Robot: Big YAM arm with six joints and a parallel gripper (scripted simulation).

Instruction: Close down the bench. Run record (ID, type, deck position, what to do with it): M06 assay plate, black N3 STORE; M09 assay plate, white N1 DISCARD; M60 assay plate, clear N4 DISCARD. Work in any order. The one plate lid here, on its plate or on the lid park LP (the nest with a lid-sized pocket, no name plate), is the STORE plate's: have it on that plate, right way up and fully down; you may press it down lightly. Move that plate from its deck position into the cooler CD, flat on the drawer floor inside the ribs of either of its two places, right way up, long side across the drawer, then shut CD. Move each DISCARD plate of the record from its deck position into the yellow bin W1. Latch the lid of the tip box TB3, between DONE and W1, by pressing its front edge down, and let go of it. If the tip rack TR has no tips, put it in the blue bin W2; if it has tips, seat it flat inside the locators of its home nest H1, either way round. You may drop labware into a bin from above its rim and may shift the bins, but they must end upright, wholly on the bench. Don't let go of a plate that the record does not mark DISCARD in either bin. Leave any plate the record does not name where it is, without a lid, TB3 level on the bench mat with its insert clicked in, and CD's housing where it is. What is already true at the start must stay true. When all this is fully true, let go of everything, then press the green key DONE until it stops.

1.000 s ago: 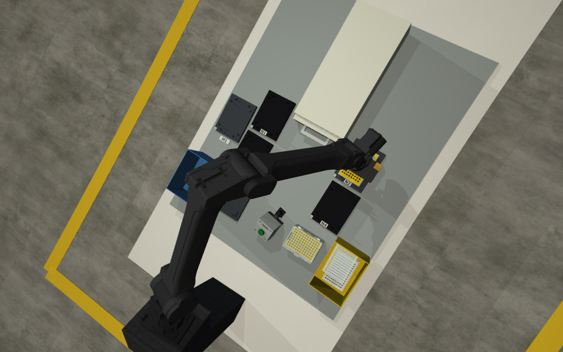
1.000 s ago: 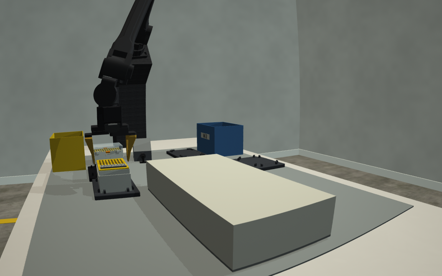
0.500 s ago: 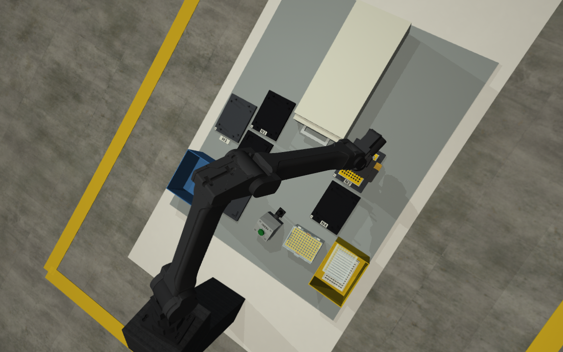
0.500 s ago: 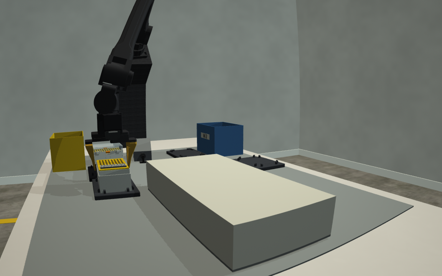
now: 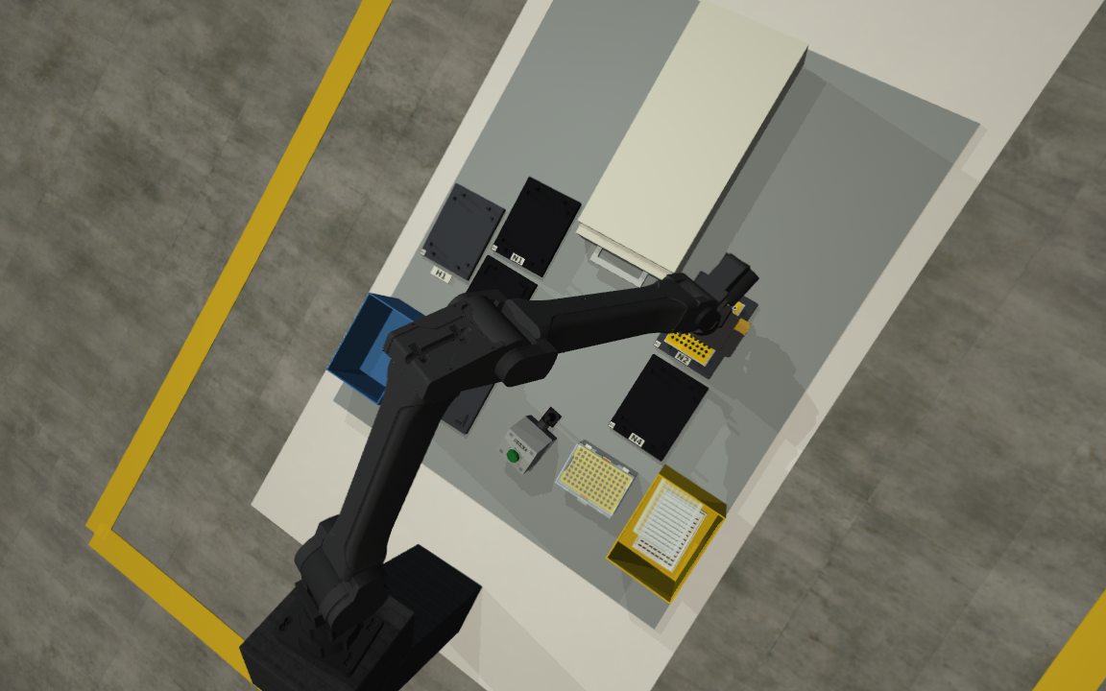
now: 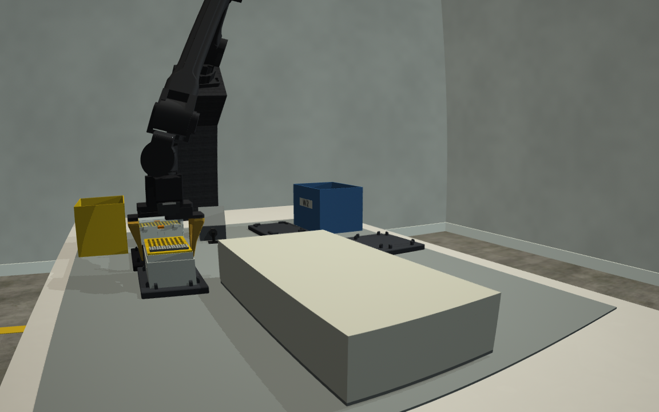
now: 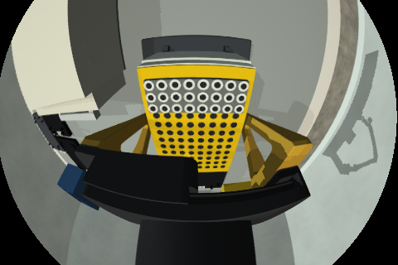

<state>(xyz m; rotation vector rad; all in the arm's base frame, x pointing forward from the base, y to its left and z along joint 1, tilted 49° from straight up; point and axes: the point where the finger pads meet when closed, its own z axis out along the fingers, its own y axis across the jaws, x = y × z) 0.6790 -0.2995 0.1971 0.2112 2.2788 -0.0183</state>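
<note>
Right now the yellow tip rack is 1 cm behind my hand. From my hand the other things lie so: nest N4: 18 cm behind, 3 cm to the left, 5 cm below; clear plate lid: 16 cm ahead, 16 cm to the left, 3 cm below; nest N2: 5 cm below.
</note>
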